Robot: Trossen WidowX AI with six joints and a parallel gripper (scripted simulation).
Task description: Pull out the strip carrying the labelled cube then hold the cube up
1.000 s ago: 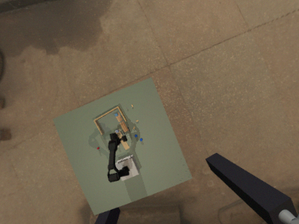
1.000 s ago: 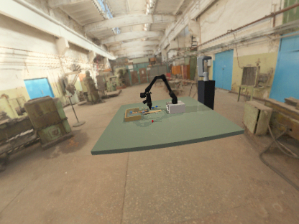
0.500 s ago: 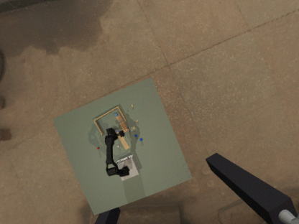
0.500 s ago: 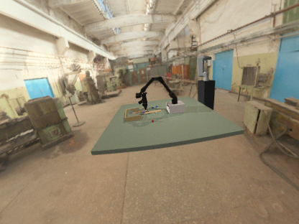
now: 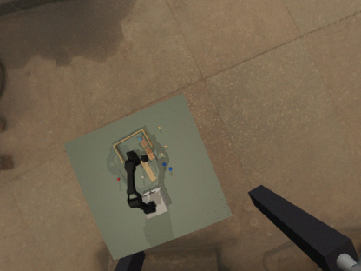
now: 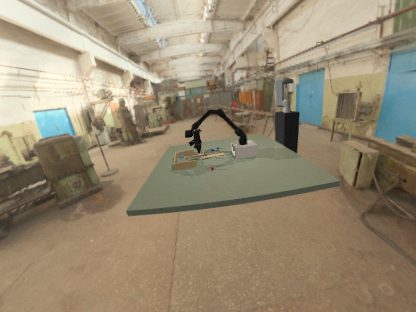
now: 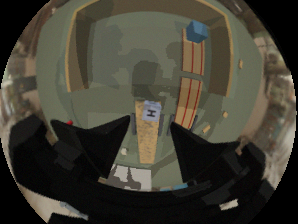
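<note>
The white labelled cube lies 4 cm below my gripper tip.
</note>
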